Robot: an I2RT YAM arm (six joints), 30 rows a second.
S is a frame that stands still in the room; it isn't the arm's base.
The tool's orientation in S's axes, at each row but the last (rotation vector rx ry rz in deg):
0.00 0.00 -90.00
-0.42 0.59 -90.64
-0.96 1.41 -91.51
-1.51 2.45 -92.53
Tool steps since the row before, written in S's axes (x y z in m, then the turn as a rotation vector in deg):
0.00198 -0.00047 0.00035 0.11 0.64 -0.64
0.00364 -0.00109 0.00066 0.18 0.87 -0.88
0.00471 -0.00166 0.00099 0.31 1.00 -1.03
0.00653 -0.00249 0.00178 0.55 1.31 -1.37
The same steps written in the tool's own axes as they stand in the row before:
0.00047 0.00198 0.00035 -0.64 0.11 -0.64
0.00105 0.00364 0.00070 -0.87 0.18 -0.88
0.00153 0.00472 0.00112 -1.00 0.31 -1.03
0.00218 0.00655 0.00209 -1.32 0.55 -1.36

